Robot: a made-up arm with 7 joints.
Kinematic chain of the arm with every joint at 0, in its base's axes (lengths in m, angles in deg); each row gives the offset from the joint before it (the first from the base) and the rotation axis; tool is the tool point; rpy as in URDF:
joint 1: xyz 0 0 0.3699 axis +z
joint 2: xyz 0 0 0 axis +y
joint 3: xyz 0 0 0.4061 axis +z
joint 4: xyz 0.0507 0 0 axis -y
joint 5: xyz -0.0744 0 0.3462 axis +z
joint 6: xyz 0 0 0 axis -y
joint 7: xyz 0.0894 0 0 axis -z
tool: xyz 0 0 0 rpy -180 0 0
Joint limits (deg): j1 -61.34..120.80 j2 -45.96..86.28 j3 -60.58..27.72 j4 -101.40..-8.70 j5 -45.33..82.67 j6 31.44..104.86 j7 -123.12..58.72
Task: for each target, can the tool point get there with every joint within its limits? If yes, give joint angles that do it. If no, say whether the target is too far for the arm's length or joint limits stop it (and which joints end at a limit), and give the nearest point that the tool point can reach.
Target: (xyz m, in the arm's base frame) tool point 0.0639 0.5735 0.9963
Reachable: yes | joints 85.58 34.42 -9.91 -19.73 -20.15 93.24 -76.12
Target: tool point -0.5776 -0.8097 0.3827
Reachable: no: too far | nearest point -0.1658 -0.6105 0.3834 | short by 0.457 m
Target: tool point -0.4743 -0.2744 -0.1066
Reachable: no: joint limits stop it (at a limit: joint 1, joint 2, joint 4) | nearest point -0.1319 -0.4799 0.0917 | short by 0.446 m
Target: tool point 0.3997 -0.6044 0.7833
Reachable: yes | joints -44.65 43.05 -31.90 -42.46 7.76 98.84 18.52
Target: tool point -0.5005 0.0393 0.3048
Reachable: no: joint limits stop it (at a limit: joint 1, joint 3, joint 4, joint 6) | nearest point -0.4760 0.2932 0.2587 | short by 0.259 m
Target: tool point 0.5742 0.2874 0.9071
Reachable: yes | joints 29.39 41.89 -34.89 -16.42 67.88 59.35 35.77
